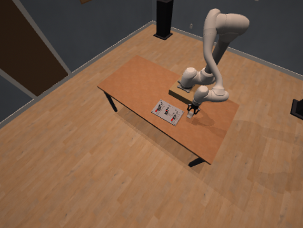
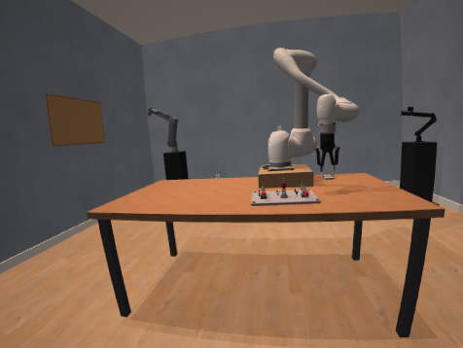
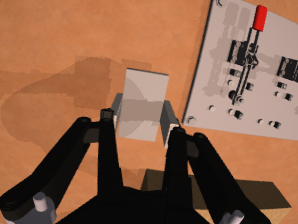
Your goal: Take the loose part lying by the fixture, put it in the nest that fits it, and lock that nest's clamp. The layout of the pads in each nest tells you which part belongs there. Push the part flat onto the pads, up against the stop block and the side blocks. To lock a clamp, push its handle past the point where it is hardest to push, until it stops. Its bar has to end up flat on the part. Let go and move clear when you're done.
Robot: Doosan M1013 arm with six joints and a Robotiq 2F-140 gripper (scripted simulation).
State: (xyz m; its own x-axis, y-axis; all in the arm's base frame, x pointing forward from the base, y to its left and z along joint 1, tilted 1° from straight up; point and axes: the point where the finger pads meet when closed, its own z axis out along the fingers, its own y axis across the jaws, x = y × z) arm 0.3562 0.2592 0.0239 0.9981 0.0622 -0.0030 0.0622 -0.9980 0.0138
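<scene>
Now: the fixture 26 cm to the right of my hand, 12 cm below it and 8 cm ahead of it. From my hand the other things lie so: loose part (3 cm below).
</scene>
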